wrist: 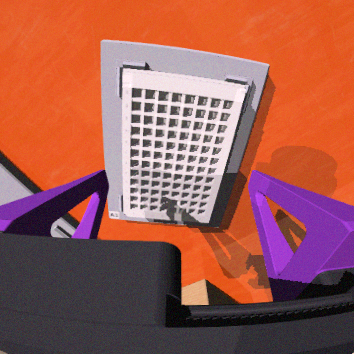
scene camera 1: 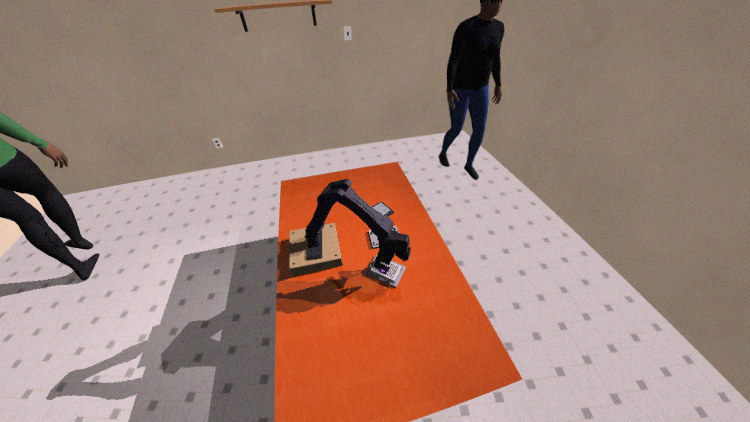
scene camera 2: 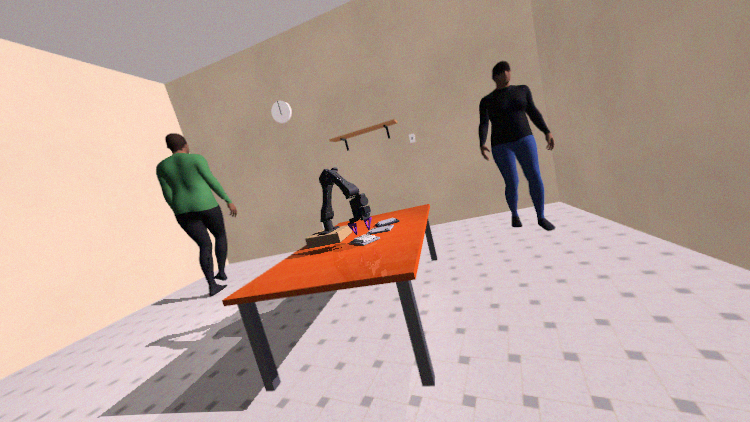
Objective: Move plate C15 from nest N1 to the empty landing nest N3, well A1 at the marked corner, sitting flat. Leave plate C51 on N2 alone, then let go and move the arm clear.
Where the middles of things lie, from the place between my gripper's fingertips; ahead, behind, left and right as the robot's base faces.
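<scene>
My gripper's sitting 4 cm above the well plate [wrist: 177,129] now.
</scene>
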